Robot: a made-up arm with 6 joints.
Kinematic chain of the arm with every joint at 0, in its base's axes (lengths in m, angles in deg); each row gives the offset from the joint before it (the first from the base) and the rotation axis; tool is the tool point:
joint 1: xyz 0 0 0.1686 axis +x
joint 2: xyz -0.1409 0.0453 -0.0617 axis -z
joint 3: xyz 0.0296 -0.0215 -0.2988 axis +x
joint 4: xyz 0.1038 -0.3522 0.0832 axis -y
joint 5: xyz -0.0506 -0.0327 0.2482 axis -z
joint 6: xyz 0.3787 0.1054 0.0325 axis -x
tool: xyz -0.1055 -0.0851 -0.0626
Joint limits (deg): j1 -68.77..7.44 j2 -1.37..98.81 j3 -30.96..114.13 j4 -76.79..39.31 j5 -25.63..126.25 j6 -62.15..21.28
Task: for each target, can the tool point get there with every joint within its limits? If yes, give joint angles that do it. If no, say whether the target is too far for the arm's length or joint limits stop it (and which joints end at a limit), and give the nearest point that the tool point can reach.
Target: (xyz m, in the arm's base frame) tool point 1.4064 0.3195 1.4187
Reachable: no: too far | nearest point 0.2420 -0.0490 0.6314 | short by 1.453 m
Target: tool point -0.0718 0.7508 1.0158
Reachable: no: joint limits stop it (at a limit: joint 1, joint 3, joint 6) | nearest point -0.0937 0.1568 0.5932 | short by 0.729 m
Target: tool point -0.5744 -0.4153 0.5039
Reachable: yes | joints -59.10 49.96 14.97 27.91 53.01 4.73
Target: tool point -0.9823 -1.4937 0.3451
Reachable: no: too far | nearest point -0.5953 -0.9438 0.1883 | short by 0.690 m
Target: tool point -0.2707 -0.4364 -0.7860
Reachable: yes | joints -9.17 62.22 90.04 -17.16 85.09 -33.16
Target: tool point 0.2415 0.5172 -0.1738
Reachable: no: joint limits stop it (at a limit: joint 1, joint 2, joint 3, joint 4, joint 6) | nearest point 0.2131 0.3266 -0.3850 | short by 0.286 m
